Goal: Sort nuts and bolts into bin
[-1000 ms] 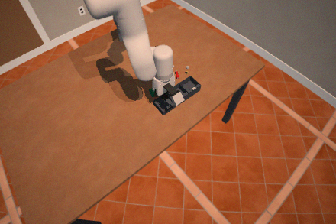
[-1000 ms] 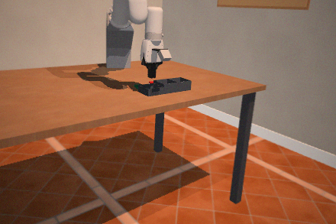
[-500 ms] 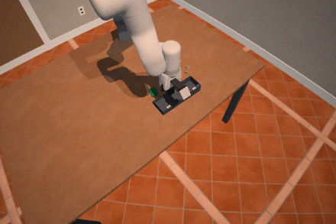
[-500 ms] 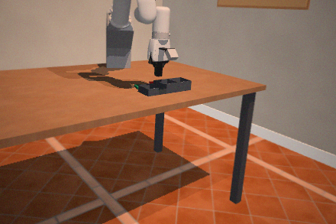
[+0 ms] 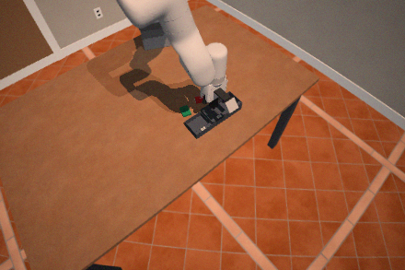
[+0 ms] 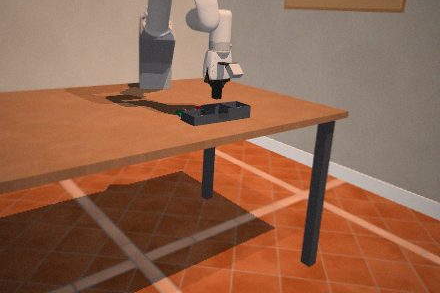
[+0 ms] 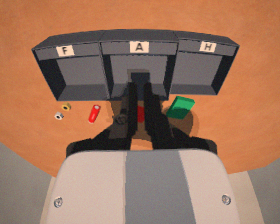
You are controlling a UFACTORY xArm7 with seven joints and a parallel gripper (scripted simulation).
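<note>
Now: hand 1 cm short of the dark three-compartment bin row and 7 cm above it. Round my hand: green block (12 cm behind, 4 cm to the right, 9 cm below); then red cylinder (7 cm behind, 13 cm to the left, 9 cm below); then red block (10 cm behind, 4 cm to the left, 9 cm below).
</note>
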